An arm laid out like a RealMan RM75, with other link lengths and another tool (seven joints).
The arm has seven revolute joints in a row. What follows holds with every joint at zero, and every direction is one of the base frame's. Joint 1 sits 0.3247 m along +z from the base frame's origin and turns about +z. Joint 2 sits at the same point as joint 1 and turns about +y. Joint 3 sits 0.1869 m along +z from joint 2 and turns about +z. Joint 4 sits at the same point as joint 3 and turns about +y. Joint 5 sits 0.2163 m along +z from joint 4 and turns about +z. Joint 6 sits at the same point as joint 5 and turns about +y. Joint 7 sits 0.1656 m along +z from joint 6 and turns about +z. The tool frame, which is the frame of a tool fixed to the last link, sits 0.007 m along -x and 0.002 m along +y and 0.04 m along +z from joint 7; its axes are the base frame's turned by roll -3.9, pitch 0 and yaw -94.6 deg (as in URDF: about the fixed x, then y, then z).
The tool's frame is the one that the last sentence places.
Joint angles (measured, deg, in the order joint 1, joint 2, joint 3, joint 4, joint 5, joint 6, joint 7), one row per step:
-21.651 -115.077 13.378 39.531 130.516 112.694 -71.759
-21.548 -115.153 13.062 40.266 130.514 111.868 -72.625
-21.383 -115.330 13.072 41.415 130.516 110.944 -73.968
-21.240 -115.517 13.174 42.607 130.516 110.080 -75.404
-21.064 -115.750 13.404 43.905 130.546 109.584 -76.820
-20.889 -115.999 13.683 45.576 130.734 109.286 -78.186
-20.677 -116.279 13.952 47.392 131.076 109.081 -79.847
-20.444 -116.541 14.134 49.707 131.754 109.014 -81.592
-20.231 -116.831 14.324 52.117 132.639 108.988 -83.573
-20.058 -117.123 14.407 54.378 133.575 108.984 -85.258
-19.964 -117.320 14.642 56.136 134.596 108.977 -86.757
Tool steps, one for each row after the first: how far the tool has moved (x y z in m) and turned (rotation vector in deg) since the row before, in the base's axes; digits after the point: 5 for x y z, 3 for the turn. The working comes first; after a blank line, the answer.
Tool pose at each row, in the base's axes (x y z in m, rotation vector in deg; the steps are taken from these numbers as rounded here):
-0.24909 0.24197 0.12604 73.310 137.714 52.495
-0.25239 0.24464 0.12816 72.622 139.180 53.389
-0.25610 0.24725 0.13033 71.682 141.102 53.920
-0.25946 0.24974 0.13253 70.684 142.978 54.332
-0.26184 0.25108 0.13459 69.788 144.571 54.371
-0.26417 0.25203 0.13737 69.322 146.223 54.152
-0.26661 0.25238 0.14025 68.471 148.100 53.736
-0.26986 0.25227 0.14452 67.850 150.401 53.120
-0.27317 0.25176 0.14871 66.882 152.948 52.282
-0.27626 0.25114 0.15272 66.082 155.320 51.575
-0.27896 0.25021 0.15534 65.224 157.484 50.489

-0.00330 0.00267 0.00212 0.617 0.635 1.268
-0.00371 0.00261 0.00217 0.358 0.862 1.554
-0.00336 0.00249 0.00220 0.266 0.818 1.525
-0.00238 0.00134 0.00206 0.007 0.691 1.259
-0.00233 0.00095 0.00278 -0.061 0.984 1.052
-0.00244 0.00035 0.00288 -0.240 0.959 1.309
-0.00325 -0.00011 0.00427 -0.263 1.419 1.390
-0.00331 -0.00051 0.00419 -0.423 1.445 1.637
-0.00309 -0.00062 0.00401 -0.301 1.421 1.477
-0.00270 -0.00093 0.00262 -0.570 1.247 1.354

